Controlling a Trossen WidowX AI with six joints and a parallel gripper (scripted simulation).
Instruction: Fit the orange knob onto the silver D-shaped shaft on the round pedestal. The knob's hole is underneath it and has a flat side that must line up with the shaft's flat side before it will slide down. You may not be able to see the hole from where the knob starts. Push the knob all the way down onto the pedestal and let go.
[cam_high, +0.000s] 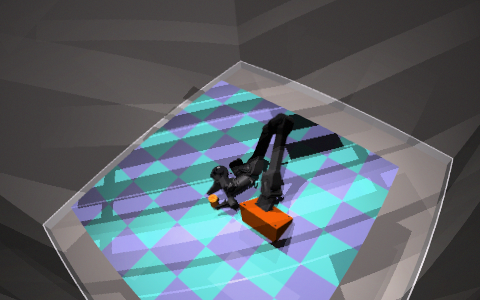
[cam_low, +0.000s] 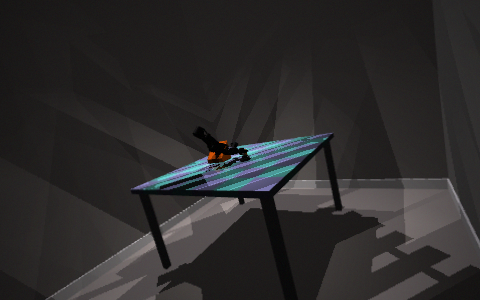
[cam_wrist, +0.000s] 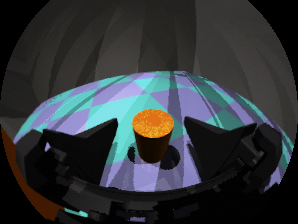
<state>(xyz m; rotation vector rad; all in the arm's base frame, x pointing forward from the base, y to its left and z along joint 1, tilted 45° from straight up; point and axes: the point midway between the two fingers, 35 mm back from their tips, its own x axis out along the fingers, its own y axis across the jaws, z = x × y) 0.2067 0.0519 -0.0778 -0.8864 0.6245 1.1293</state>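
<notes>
My gripper tip is 1 cm to the left of the orange knob. Also, from my gripper tip: dark round pedestal (15 cm to the right, 10 cm ahead, 2 cm below).
</notes>
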